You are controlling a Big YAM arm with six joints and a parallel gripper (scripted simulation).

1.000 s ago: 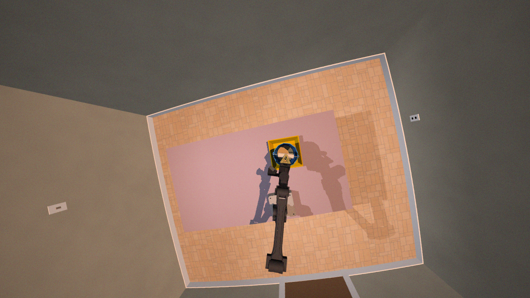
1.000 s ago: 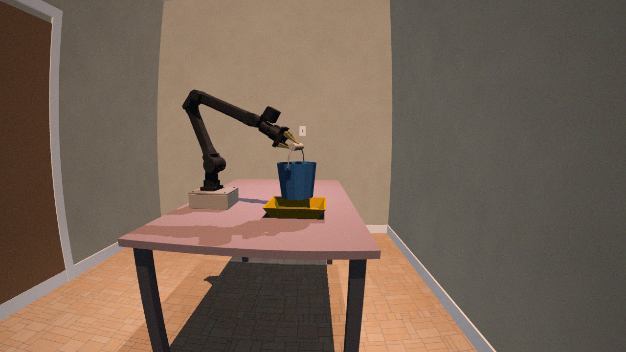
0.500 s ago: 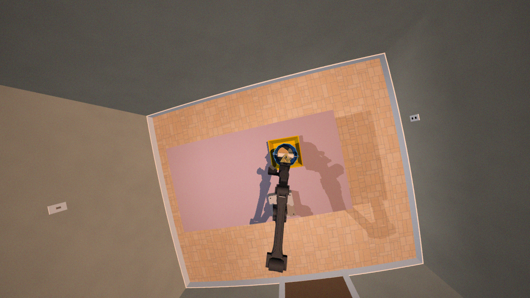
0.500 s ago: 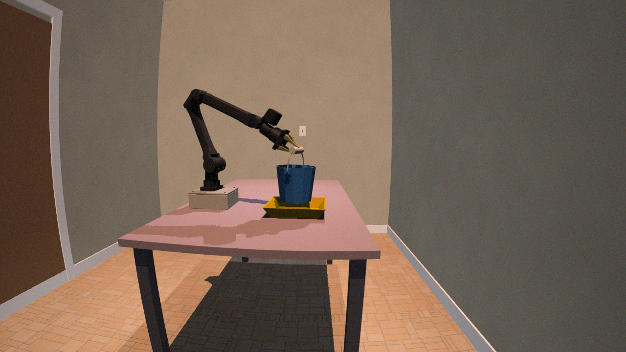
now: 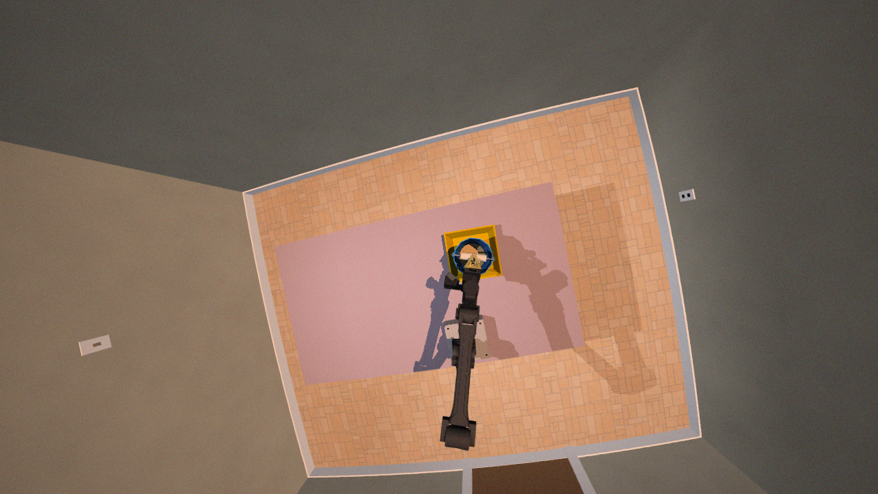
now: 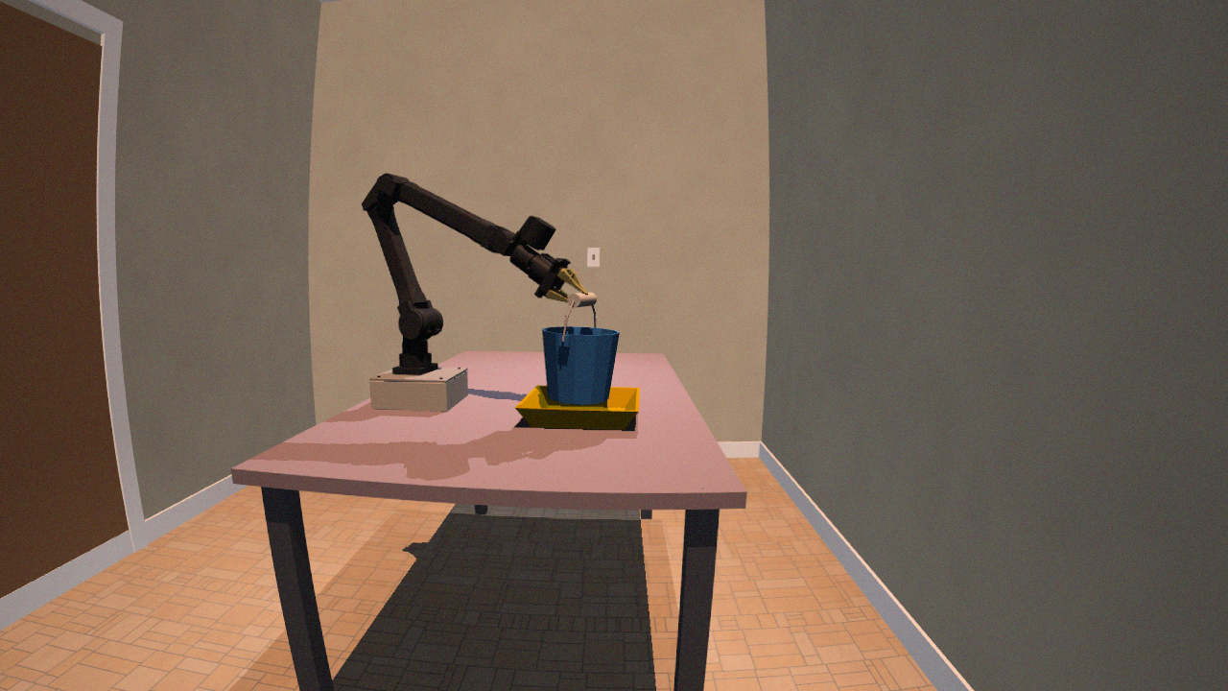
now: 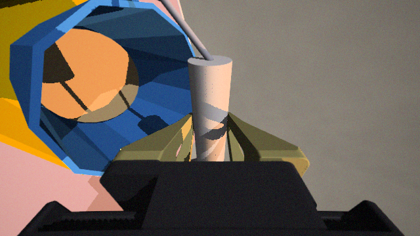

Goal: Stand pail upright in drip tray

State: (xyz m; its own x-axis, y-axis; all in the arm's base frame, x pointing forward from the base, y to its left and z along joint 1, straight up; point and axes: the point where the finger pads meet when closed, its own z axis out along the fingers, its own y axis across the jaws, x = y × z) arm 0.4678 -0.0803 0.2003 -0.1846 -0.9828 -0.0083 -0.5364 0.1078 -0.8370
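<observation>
My gripper is now 10 cm above the blue pail. From my hand the other things lie so: yellow drip tray: 1 cm ahead, 26 cm below; then pail handle: 3 cm below.
</observation>
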